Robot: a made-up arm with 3 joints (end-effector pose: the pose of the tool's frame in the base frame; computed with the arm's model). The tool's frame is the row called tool.
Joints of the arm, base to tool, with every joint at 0 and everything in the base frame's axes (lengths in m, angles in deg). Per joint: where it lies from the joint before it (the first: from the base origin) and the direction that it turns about. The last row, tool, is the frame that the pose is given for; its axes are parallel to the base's.
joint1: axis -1 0 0 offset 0 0 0.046
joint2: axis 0 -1 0 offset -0.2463 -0.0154 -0.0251
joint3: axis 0 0 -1 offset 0.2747 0.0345 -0.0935
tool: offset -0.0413 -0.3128 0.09
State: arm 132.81 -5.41 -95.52
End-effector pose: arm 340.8 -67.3 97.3 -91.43 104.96 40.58
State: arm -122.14 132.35 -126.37
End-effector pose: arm -614.9 -416.7 -13.5 -28.91 -63.25 -22.93
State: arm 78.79 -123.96 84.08
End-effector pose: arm -226.5 15.8 20.7 114.51 -51.83 111.29
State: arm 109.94 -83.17 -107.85
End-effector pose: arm -180.2 -595.9 181.7 -6.75 92.10 3.45
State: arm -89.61 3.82 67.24
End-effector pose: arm -275.7 30.1 -18.0 80.38 49.64 -55.26
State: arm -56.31 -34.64 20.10
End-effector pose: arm -142.6 -60.5 -226.7 47.95 40.63 -1.03
